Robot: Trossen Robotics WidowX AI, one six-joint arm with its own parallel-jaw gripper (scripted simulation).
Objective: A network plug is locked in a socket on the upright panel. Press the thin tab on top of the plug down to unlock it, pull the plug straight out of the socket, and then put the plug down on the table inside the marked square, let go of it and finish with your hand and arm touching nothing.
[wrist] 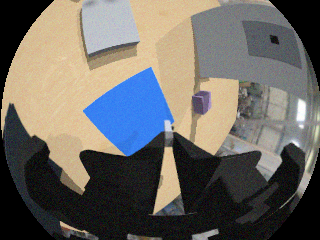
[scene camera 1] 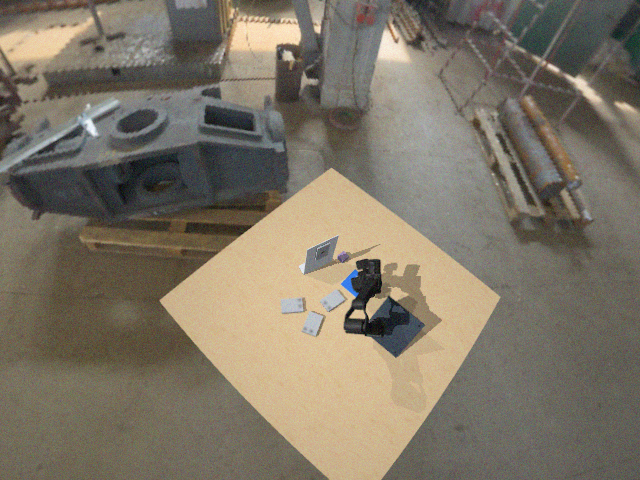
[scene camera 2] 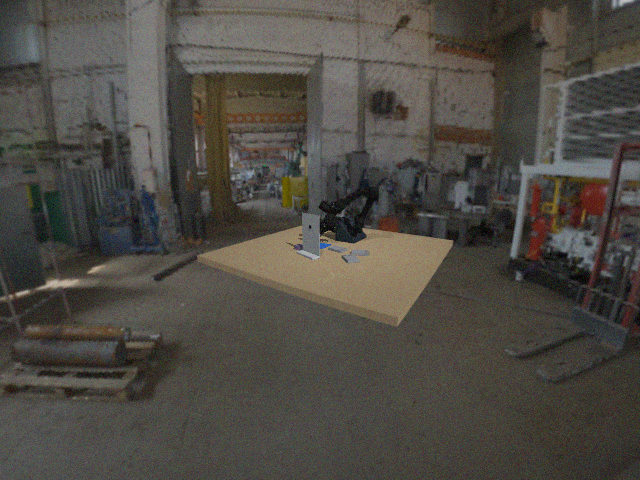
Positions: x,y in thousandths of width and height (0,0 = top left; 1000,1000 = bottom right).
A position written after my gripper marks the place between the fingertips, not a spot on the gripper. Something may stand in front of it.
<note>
In view: my gripper (wrist: 527,565), an upright panel (scene camera 2: 485,466) and a blue marked square (wrist: 411,477).
The upright panel shows as well in scene camera 1 (scene camera 1: 501,530).
</note>
